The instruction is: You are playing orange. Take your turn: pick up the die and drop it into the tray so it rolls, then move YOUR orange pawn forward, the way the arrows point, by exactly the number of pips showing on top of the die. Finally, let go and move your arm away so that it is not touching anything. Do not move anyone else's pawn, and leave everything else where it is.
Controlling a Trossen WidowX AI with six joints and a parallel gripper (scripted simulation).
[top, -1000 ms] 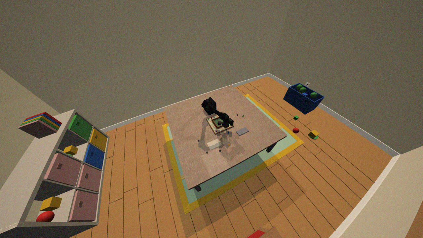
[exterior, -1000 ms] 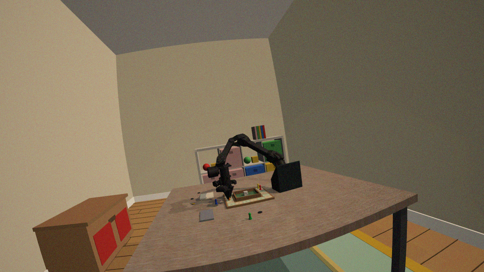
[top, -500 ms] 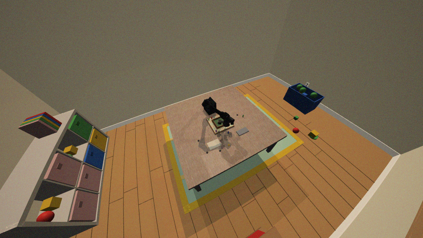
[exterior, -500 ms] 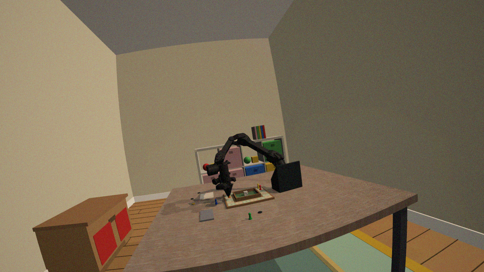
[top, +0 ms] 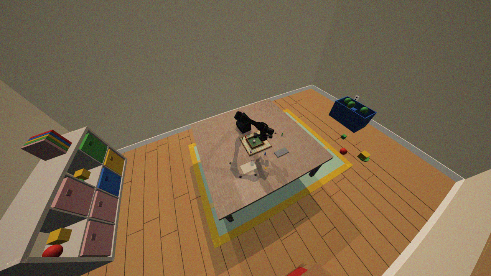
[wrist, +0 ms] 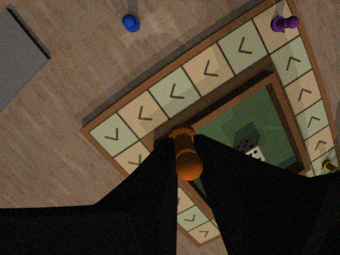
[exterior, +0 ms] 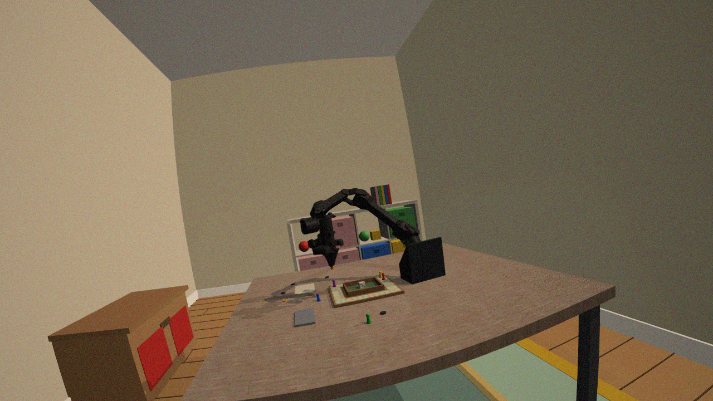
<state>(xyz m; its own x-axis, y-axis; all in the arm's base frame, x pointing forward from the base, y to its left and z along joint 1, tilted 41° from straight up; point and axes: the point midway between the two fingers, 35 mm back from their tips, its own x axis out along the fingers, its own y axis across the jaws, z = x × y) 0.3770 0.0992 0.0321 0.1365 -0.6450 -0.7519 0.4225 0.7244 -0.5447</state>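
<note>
Now: gripper tip 120 mm past the green tray, 30 mm to the left of it and 130 mm above it. Also, from my gripper tip: orange pawn: 10 mm above; then white die: 120 mm behind, 50 mm to the right, 110 mm below; then blue pawn: 80 mm ahead, 130 mm below.
</note>
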